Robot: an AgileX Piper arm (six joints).
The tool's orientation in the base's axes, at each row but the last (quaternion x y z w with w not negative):
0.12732 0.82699 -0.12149 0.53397
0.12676 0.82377 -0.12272 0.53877
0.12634 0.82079 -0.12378 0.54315
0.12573 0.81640 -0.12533 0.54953
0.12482 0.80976 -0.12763 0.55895
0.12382 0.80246 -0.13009 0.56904
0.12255 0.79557 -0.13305 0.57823
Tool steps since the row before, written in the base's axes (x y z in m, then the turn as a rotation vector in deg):
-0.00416 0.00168 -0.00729 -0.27 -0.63 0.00
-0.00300 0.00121 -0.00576 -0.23 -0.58 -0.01
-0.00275 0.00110 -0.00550 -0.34 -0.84 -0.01
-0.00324 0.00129 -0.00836 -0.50 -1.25 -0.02
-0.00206 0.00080 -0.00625 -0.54 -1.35 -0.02
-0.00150 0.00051 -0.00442 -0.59 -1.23 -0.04
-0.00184 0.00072 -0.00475 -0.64 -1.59 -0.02
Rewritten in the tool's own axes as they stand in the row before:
0.00845 0.00063 -0.00119 0.06 -0.68 -0.02
0.00655 0.00049 -0.00074 0.05 -0.62 0.00
0.00620 0.00045 -0.00065 0.08 -0.90 0.00
0.00903 0.00065 -0.00020 0.12 -1.34 0.00
0.00661 0.00046 0.00006 0.12 -1.45 0.00
0.00469 0.00026 -0.00009 0.17 -1.35 -0.08
0.00511 0.00036 -0.00048 0.15 -1.71 0.00

